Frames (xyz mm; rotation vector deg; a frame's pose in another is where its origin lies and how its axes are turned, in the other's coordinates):
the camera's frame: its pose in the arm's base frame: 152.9 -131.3 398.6 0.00 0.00 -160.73
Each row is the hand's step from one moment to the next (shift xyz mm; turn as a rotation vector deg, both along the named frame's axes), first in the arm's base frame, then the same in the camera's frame.
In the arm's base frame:
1: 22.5 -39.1 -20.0 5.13 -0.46 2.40
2: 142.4 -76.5 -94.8 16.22 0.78 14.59
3: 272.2 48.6 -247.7 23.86 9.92 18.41
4: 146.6 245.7 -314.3 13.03 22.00 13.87
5: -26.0 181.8 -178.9 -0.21 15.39 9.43
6: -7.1 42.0 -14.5 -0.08 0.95 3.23
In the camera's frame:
1: -8.3 44.3 -20.0 -4.69 2.13 2.40
2: -109.2 119.2 -94.8 -15.57 4.62 14.59
3: -273.0 44.0 -247.7 -25.80 -1.49 18.41
4: -219.5 -183.6 -314.3 -19.56 -16.47 13.87
5: -35.5 -180.2 -178.9 -4.88 -14.60 9.43
6: -7.2 -42.0 -14.5 -0.24 -0.92 3.23

